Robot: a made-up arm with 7 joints.
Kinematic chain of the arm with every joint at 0, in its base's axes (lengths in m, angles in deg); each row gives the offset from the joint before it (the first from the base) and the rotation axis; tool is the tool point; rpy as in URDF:
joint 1: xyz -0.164 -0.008 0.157 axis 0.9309 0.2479 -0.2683
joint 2: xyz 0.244 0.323 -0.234 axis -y
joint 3: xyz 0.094 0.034 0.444 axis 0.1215 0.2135 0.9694
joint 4: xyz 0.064 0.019 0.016 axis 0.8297 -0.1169 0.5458
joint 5: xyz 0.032 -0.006 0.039 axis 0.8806 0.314 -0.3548
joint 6: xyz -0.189 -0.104 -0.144 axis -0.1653 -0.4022 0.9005
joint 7: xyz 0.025 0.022 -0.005 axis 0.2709 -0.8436 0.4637
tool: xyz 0.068 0.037 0.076 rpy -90 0 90
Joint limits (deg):
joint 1: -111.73..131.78
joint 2: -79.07..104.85
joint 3: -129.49..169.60
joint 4: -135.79..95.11
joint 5: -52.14..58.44
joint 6: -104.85..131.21
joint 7: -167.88..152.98
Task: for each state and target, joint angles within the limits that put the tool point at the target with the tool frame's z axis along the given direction. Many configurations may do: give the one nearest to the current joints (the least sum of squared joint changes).
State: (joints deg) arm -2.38 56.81 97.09 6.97 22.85 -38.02 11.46
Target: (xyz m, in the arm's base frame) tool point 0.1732 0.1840 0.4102 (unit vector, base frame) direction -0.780 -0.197 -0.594
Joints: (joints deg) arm 20.97 20.35 54.58 21.87 -14.75 -55.89 49.71
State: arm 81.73 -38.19 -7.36 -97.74 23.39 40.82 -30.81
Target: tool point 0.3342 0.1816 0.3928 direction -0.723 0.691 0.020
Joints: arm 32.23 -16.72 38.97 -135.79 14.86 22.64 -31.90
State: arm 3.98 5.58 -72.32 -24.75 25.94 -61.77 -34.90
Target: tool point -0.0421 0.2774 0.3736 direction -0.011 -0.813 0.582
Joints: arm 44.95 33.09 -71.97 -27.18 15.28 -74.09 -49.58
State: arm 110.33 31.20 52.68 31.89 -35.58 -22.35 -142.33
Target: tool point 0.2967 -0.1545 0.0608 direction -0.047 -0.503 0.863
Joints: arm 118.33 19.35 43.62 15.87 -32.46 8.25 -136.99
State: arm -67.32 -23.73 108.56 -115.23 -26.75 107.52 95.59
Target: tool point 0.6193 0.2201 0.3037 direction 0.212 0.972 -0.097
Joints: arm -10.48 -40.20 155.72 -111.43 -33.08 114.23 63.03
